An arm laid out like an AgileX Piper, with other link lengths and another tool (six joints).
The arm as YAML. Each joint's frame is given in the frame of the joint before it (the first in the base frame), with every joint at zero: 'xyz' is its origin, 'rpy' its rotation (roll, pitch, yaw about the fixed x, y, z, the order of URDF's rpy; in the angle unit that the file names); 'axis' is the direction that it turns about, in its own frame. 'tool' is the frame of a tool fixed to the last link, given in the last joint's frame.
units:
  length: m
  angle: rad
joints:
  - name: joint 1
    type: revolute
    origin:
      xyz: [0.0, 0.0, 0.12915]
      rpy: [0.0, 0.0, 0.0]
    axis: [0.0, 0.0, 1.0]
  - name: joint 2
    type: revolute
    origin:
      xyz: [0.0, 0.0, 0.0]
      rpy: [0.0, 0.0, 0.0]
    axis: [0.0, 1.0, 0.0]
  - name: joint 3
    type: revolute
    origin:
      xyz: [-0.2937, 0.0, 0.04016]
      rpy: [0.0, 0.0, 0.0]
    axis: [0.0, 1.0, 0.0]
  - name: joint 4
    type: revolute
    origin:
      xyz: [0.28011, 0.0, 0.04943]
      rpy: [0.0, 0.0, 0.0]
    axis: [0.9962, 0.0, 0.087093]
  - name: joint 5
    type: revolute
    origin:
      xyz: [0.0, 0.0, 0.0]
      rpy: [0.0, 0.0, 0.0]
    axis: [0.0, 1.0, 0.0]
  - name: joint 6
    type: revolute
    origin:
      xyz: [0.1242, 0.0, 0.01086]
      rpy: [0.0, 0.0, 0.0]
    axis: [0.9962, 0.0, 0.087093]
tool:
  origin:
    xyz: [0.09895, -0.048, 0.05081]
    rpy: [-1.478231, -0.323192, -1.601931]
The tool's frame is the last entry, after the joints.
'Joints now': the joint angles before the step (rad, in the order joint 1, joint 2, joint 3, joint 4, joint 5, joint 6). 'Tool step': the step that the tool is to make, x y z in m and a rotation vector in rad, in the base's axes. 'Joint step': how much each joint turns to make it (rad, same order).
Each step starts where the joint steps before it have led.
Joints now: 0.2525 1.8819 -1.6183 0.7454 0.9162 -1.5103
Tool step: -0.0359 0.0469 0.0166 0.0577 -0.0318 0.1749
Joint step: 0.0557 -0.0067 0.0000 0.1090 0.0624 -0.1429
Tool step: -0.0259 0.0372 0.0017 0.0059 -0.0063 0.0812
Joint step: 0.0765 0.0001 -0.0001 0.0089 -0.0012 -0.0114
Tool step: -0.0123 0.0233 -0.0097 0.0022 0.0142 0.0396
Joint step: 0.0475 0.0220 0.0000 0.0112 -0.0112 -0.0041
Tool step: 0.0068 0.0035 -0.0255 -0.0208 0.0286 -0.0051
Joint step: 0.0042 0.0460 -0.0001 -0.0034 -0.0153 -0.0022
